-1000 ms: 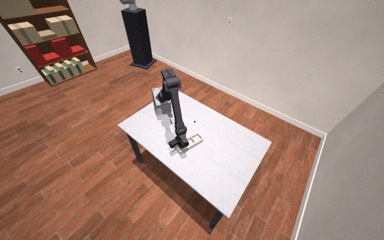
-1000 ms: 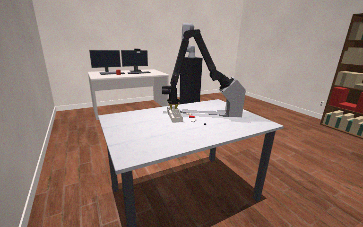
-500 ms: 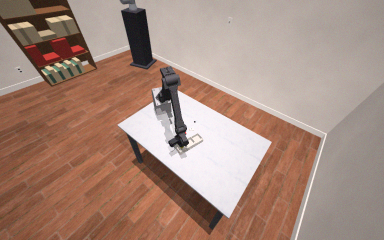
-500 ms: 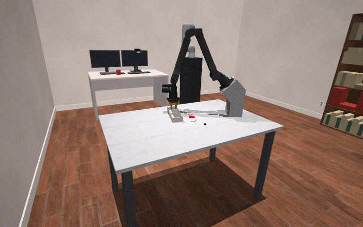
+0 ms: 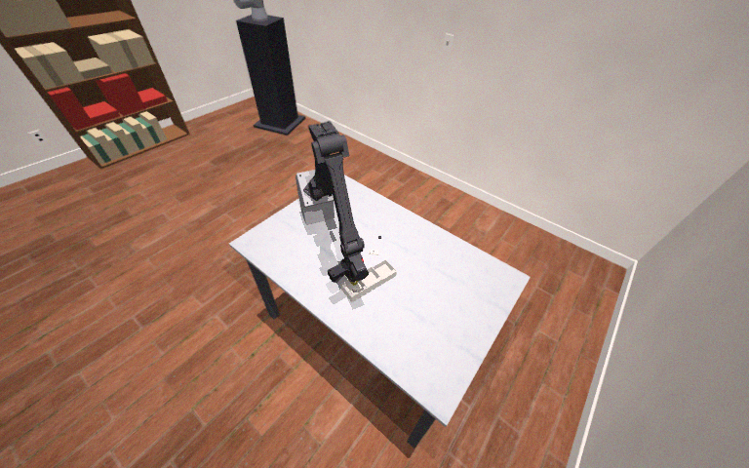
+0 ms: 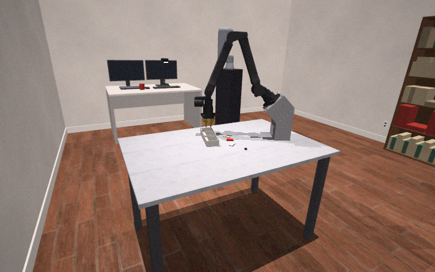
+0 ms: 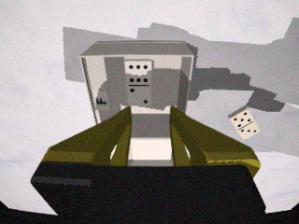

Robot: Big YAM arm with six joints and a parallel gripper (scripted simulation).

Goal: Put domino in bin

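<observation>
Now: the white domino 1 cm ahead of my hand, 1 cm to the right of it and 6 cm below it. Round my hand: long bin 6 cm ahead, 6 cm to the left, 5 cm below; tiny black piece 1 cm ahead, 35 cm to the left, 7 cm below; small red piece 3 cm behind, 18 cm to the left, 6 cm below.
</observation>
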